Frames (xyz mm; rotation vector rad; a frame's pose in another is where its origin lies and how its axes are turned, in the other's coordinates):
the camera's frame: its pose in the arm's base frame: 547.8 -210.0 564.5 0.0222 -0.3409 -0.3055
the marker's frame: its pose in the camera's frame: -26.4 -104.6 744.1 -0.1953 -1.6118 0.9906
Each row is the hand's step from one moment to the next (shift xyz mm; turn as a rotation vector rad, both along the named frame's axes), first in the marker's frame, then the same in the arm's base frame.
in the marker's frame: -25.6 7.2 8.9 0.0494 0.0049 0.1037
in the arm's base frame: 1.0 -14.6 -23.9 -0.1138 0.0166 -0.0021
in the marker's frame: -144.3 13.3 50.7 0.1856 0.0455 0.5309
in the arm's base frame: 3.3 -101.4 -115.3 -0.5577 0.0521 -0.0680
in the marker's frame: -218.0 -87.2 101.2 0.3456 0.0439 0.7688
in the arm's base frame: -25.7 -232.2 -103.9 -0.8357 0.1136 -0.0342
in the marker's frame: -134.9 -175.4 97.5 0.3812 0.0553 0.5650
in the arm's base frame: -57.1 -234.6 13.2 -0.6564 0.1878 0.0386
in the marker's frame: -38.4 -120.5 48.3 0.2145 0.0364 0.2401
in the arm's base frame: -40.5 -119.7 48.7 -0.2961 0.1252 0.0403
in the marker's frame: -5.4 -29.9 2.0 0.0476 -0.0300 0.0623
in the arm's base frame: -2.1 -24.8 17.6 -0.0769 -0.0003 0.0338
